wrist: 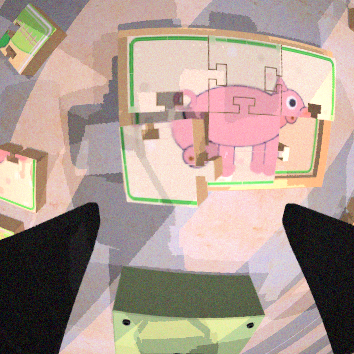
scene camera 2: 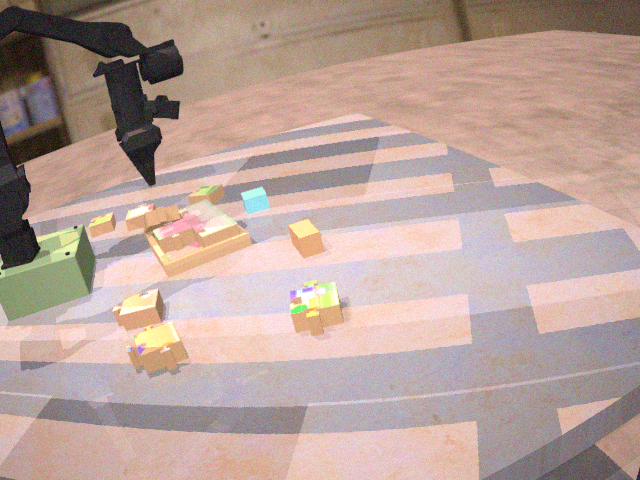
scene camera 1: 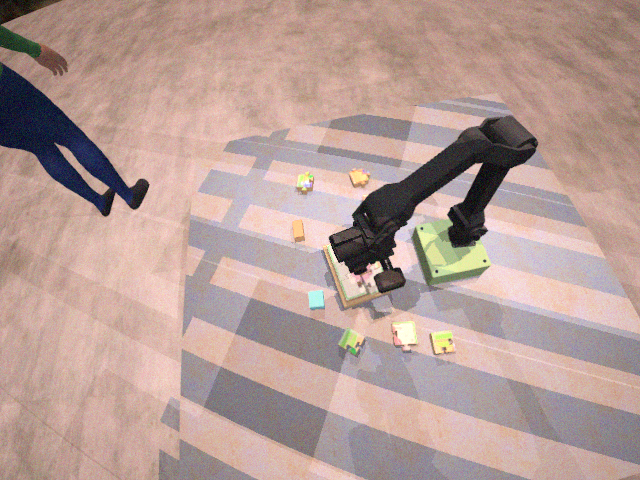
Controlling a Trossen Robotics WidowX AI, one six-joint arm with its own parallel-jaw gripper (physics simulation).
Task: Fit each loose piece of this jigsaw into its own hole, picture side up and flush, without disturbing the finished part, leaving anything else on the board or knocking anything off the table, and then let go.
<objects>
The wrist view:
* gripper: 194, 214
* wooden jigsaw board: 307, 138
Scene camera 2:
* gripper: 148, 180
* wooden jigsaw board: 193, 255
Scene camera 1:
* gripper: 375, 264
</objects>
